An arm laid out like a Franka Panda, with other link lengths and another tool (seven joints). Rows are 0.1 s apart.
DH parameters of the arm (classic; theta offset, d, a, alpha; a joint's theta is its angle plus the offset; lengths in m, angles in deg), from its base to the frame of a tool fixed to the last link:
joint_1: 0 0.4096 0 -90
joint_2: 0 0 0 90
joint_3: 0 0.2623 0.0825 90
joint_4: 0 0 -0.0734 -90
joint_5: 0 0.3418 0 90
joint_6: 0 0 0.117 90
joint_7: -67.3 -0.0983 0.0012 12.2
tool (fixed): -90 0.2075 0 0
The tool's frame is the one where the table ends.
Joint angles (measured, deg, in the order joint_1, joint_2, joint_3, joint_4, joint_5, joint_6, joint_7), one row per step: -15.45 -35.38 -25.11 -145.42 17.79 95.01 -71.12; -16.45 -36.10 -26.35 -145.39 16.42 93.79 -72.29; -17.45 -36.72 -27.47 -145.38 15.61 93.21 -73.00; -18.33 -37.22 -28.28 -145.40 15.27 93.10 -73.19; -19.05 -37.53 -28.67 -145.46 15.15 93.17 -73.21; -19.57 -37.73 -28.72 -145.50 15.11 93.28 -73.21; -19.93 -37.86 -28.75 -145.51 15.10 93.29 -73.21; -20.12 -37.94 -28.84 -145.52 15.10 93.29 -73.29; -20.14 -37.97 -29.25 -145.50 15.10 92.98 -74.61; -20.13 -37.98 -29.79 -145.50 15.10 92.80 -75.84; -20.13 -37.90 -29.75 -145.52 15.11 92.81 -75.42
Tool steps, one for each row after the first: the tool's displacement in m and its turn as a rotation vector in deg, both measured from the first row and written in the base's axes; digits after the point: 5 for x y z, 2 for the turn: -0.01124 -0.00952 0.00024 0.04 -0.19 0.05; -0.02096 -0.01823 0.00070 0.16 -0.65 -0.70; -0.02827 -0.02484 0.00148 0.26 -1.13 -1.89; -0.03300 -0.02897 0.00196 0.28 -1.44 -2.88; -0.03550 -0.03113 0.00264 0.17 -1.65 -3.47; -0.03725 -0.03250 0.00316 0.13 -1.78 -3.85; -0.03845 -0.03350 0.00331 0.15 -1.91 -4.04; -0.04021 -0.03530 0.00212 0.42 -2.63 -3.18; -0.04216 -0.03756 0.00061 0.70 -3.37 -2.53; -0.04198 -0.03713 0.00036 0.76 -3.04 -2.83
